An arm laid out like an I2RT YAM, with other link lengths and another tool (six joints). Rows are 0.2 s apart.
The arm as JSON. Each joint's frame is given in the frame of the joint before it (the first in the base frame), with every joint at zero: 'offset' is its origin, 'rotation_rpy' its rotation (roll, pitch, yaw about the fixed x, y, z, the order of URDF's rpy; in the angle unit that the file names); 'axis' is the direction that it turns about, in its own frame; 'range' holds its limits. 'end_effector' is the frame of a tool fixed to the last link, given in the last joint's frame.
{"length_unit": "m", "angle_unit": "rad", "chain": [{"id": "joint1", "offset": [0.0, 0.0, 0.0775], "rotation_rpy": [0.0, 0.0, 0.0], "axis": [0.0, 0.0, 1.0], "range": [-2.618, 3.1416]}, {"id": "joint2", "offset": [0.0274, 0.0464, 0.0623], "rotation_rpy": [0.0, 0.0, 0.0], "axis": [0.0, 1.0, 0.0], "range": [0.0, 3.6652]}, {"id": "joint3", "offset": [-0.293, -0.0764, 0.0], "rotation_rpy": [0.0, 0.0, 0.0], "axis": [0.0, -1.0, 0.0], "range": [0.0, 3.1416]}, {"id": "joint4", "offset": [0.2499, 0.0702, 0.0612], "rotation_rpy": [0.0, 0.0, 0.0], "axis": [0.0, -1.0, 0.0], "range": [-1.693, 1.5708]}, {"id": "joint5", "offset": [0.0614, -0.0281, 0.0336], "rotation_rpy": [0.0, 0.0, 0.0], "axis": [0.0, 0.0, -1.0], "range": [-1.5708, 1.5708]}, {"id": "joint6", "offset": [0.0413, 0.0, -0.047], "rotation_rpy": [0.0, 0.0, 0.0], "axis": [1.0, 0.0, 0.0], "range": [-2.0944, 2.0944]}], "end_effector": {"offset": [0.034, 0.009, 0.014], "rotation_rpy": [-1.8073, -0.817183, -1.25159]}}
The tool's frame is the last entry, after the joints.
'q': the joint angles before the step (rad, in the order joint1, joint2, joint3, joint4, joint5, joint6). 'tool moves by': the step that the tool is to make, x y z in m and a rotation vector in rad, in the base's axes. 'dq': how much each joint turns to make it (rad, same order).
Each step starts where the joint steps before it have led.
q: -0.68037 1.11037 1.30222 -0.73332 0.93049 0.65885
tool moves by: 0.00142 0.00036 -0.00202 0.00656 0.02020 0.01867
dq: 0.00209 -0.00244 -0.00777 0.00548 -0.01030 -0.02501
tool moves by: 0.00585 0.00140 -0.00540 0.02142 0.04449 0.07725
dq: 0.00615 -0.00790 -0.02096 0.02190 -0.05545 -0.07313
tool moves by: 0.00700 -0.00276 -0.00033 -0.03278 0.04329 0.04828
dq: 0.00102 -0.00165 -0.02486 0.08915 -0.01631 -0.10507
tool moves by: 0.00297 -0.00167 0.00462 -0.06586 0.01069 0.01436
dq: 0.00058 -0.01112 -0.02750 0.11649 0.01096 -0.08955
